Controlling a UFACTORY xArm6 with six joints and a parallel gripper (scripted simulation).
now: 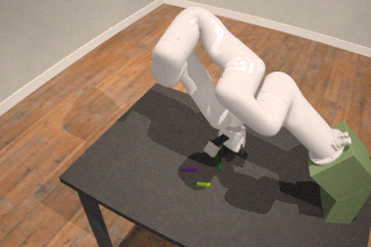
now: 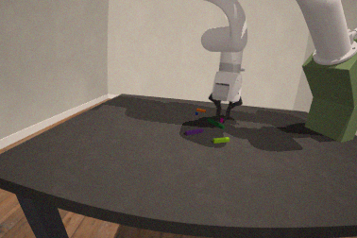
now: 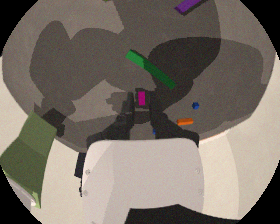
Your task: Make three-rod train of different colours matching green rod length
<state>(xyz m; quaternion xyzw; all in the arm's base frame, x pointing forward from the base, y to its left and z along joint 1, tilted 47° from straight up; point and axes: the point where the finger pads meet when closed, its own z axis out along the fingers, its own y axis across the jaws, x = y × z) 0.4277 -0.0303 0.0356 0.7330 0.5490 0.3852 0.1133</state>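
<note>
Now: the magenta rod 10 mm to the right of my hand and 30 mm below it. The rest, counted from my hand: purple rod (90 mm ahead, 140 mm to the left, 30 mm below); green rod (20 mm ahead, 40 mm to the left, 30 mm below); orange rod (90 mm ahead, 100 mm to the right, 30 mm below).
</note>
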